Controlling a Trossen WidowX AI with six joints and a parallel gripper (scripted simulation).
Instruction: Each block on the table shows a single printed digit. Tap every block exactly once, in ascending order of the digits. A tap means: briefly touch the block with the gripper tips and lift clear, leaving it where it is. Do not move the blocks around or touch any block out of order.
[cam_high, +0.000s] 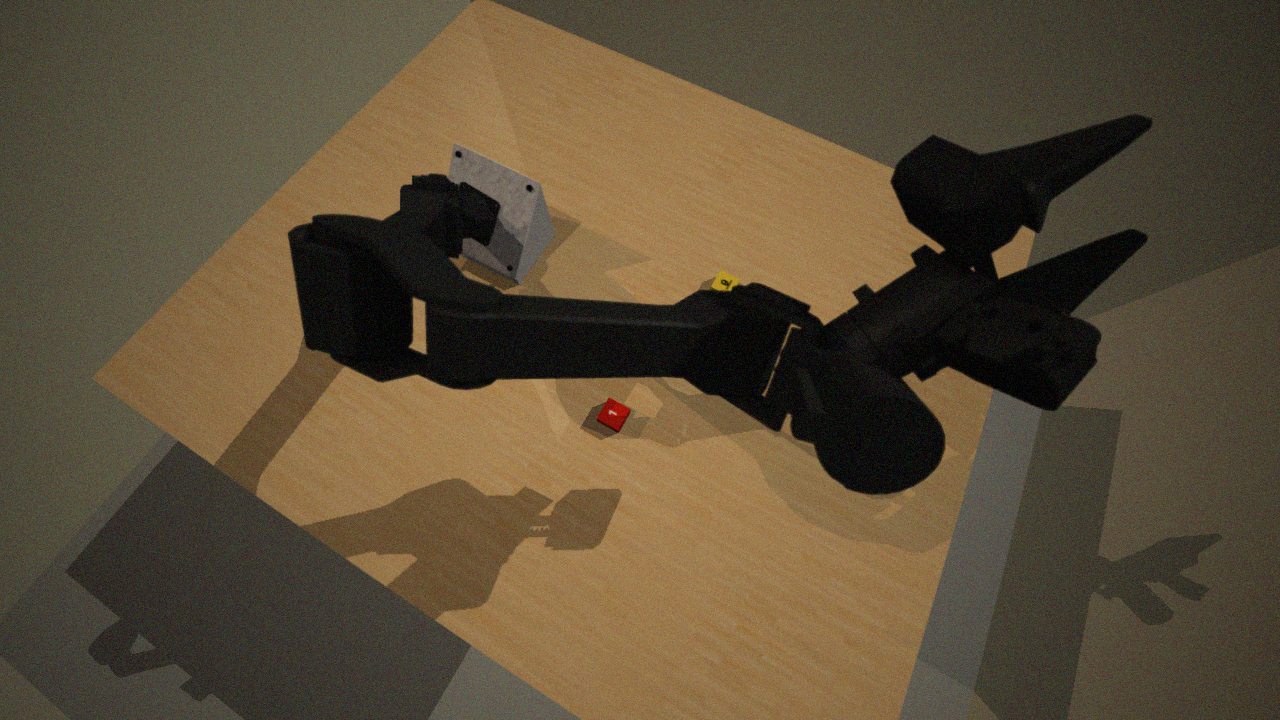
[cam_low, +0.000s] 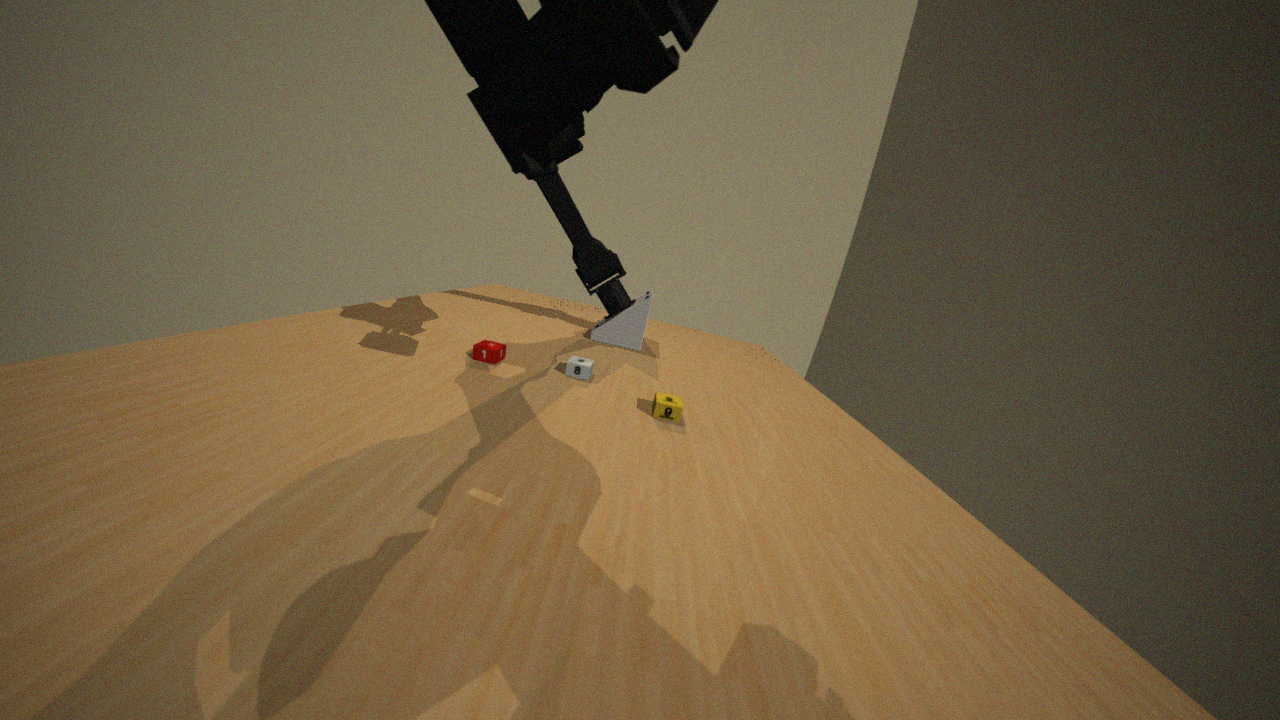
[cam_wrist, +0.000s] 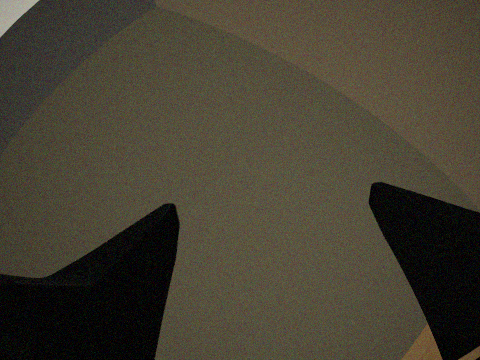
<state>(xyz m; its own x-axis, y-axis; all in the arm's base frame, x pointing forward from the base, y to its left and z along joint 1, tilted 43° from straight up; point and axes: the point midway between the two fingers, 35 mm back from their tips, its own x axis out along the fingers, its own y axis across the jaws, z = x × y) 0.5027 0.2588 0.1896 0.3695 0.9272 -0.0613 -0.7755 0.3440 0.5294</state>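
Now: the red block marked 1 360 mm below my gripper tip, 220 mm behind it and 210 mm to the right of it. From my gripper tip the other things lie so: grey block marked 8: 360 mm below, 250 mm behind, 90 mm to the right; yellow block marked 9: 360 mm below, 190 mm behind, 30 mm to the left.
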